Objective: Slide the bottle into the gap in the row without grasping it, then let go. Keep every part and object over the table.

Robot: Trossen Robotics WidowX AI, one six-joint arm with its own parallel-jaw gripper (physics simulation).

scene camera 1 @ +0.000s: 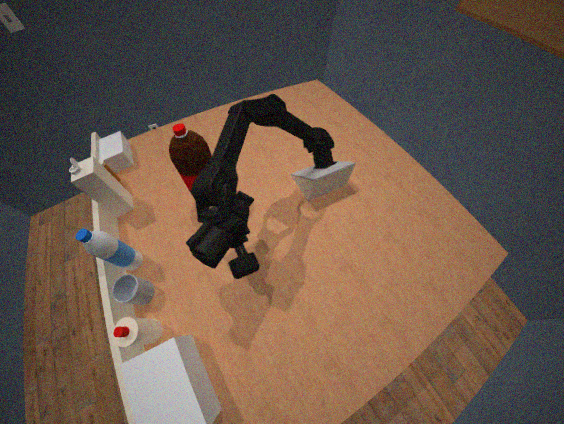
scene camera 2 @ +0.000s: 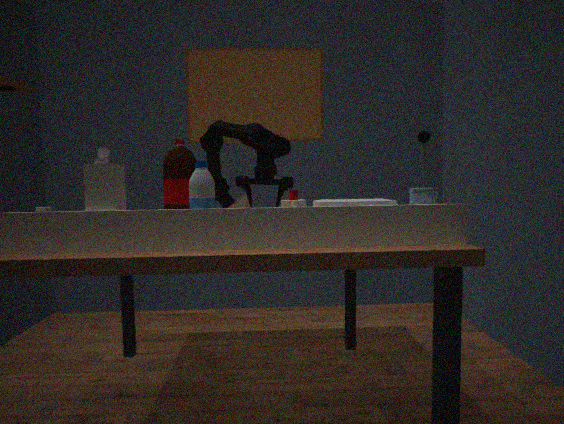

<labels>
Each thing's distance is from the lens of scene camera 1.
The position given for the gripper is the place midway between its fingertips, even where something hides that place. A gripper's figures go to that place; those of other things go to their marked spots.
gripper (scene camera 1: 232, 251): 0.57 m
blue-capped bottle (scene camera 1: 100, 244): 0.63 m
pale spouted carton (scene camera 1: 89, 175): 0.76 m
dark brown bottle (scene camera 1: 189, 152): 0.57 m
grey cup (scene camera 1: 128, 288): 0.73 m
The marked spots on the dark brown bottle and the blue-capped bottle are 0.32 m apart.
</labels>
